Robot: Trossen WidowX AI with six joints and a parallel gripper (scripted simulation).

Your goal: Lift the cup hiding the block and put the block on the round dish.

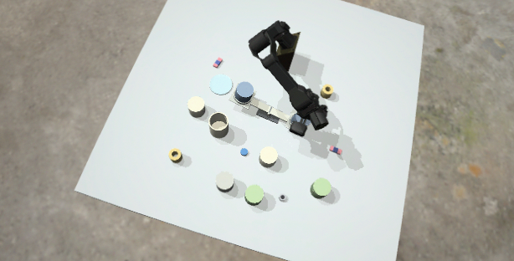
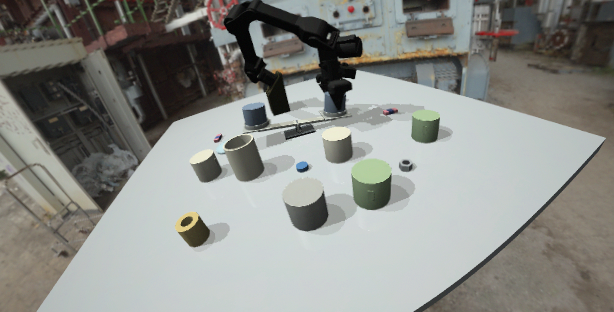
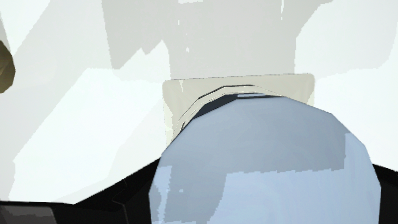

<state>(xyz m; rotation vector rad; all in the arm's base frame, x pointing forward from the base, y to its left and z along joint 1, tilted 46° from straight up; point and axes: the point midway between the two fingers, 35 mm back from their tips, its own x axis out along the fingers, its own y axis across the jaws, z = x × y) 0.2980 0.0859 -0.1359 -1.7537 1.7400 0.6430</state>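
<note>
Now: the small balance 140 mm to the right of my gripper tip and 30 mm below it. Round my gripper tip: blue disc (190 mm ahead, 180 mm to the right, 50 mm below); then black ring (320 mm ahead, 30 mm to the left, 50 mm below); then mint-green block (10 mm below).
</note>
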